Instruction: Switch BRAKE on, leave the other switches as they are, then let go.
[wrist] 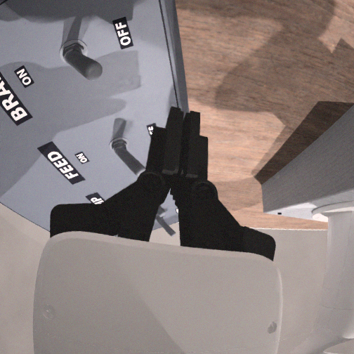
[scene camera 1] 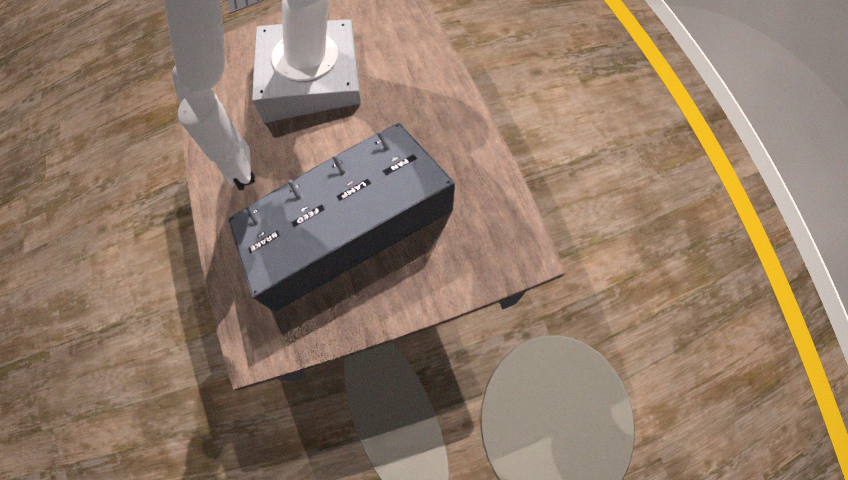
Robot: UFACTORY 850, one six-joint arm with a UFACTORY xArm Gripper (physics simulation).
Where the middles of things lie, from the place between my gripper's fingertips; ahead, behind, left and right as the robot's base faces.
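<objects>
Relative to the dark switch box (scene camera 1: 340,219), my hand is 10 cm short of it, 18 cm to the right of it and 6 cm above it.
</objects>
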